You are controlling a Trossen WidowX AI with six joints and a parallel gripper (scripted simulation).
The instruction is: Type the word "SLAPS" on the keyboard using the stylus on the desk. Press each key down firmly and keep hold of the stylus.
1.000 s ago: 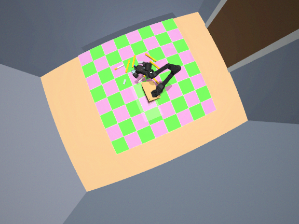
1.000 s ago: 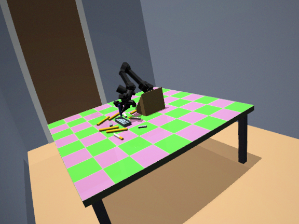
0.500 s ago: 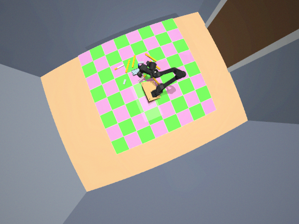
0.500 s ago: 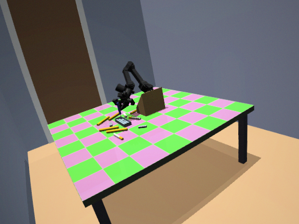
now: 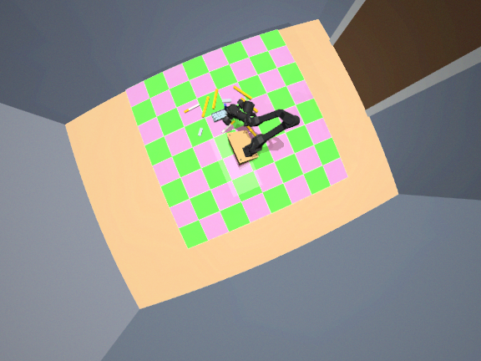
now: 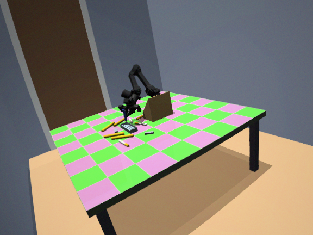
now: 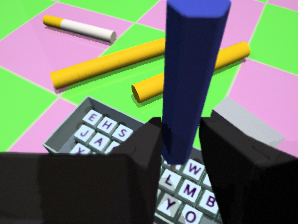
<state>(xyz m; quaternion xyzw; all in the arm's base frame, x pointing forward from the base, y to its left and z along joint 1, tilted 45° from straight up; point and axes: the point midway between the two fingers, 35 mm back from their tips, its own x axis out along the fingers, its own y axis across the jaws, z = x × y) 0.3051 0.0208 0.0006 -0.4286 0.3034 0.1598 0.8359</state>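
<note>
Right now the grey block is 9 cm below my gripper tip, 9 cm ahead of it and 3 cm to the right of it. Round my gripper tip: blue stylus (2 cm below).
</note>
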